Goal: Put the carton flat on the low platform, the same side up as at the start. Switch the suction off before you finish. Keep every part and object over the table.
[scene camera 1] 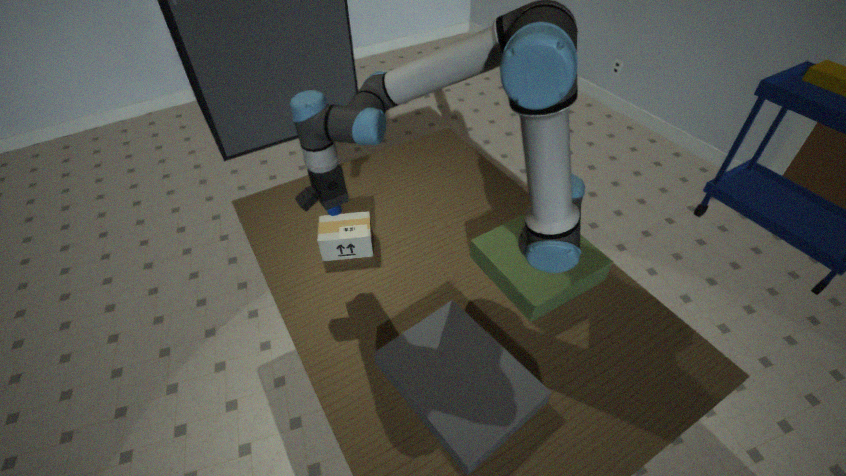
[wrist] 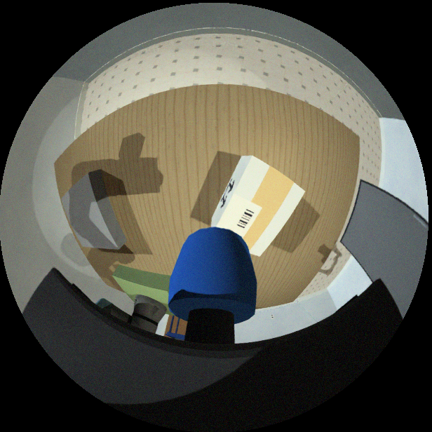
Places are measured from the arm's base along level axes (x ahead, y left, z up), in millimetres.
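Pixels of known places: end effector, tool point: (scene camera 1: 334,211).
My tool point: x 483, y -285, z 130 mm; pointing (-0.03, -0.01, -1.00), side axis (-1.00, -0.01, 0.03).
Behind a point stands the place of what it marks.
The carton (scene camera 1: 346,245) {x 466, y -300, z -17 mm} (wrist: 270,202) is a white box with a tan tape band and a label on its top. It stands upright on the brown wooden table (scene camera 1: 414,189) {x 146, y -482, z -73 mm} (wrist: 250,115), and the two arrows on its side point up in the scene view. My gripper, a blue suction cup (scene camera 1: 334,210) (wrist: 214,272), is open and holds nothing. It is above the table, apart from the carton, near its top in the scene view. The low platform (scene camera 1: 467,378) {x 397, y 206, z -25 mm} (wrist: 90,220) is a flat grey slab on the table, well apart from the carton.
The arm's base stands on a green block (scene camera 1: 502,260) {x 134, y -19, z -4 mm} (wrist: 145,282) to the right of the carton in the scene view. A dark grey panel (scene camera 1: 272,65) stands behind the table. A blue cart (scene camera 1: 769,204) stands on the floor at the right.
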